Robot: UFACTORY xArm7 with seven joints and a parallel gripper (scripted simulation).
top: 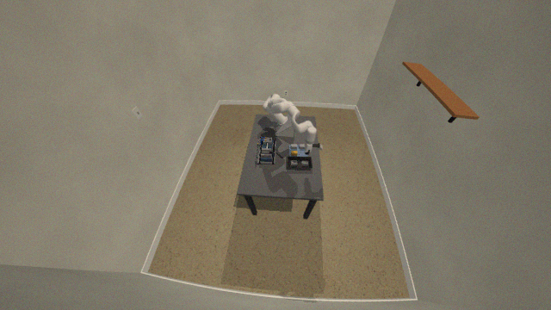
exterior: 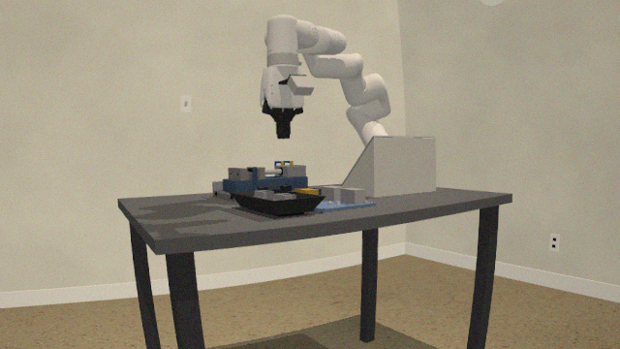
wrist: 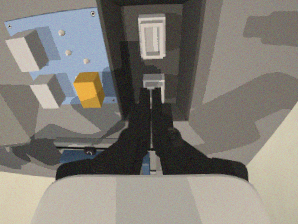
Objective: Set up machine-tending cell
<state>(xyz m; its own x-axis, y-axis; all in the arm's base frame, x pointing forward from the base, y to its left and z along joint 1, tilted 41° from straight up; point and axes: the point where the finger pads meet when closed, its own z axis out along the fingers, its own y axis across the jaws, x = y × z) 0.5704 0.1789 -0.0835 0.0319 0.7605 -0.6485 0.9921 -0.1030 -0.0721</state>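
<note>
Right now the grey aluminium blank is 21 cm behind my hand and 17 cm below it. Round my hand: brass blank (13 cm behind, 9 cm to the right, 17 cm below); black work stop rod (9 cm behind, 33 cm to the right, 11 cm below); blue vise (16 cm behind, 37 cm to the right, 16 cm below).
</note>
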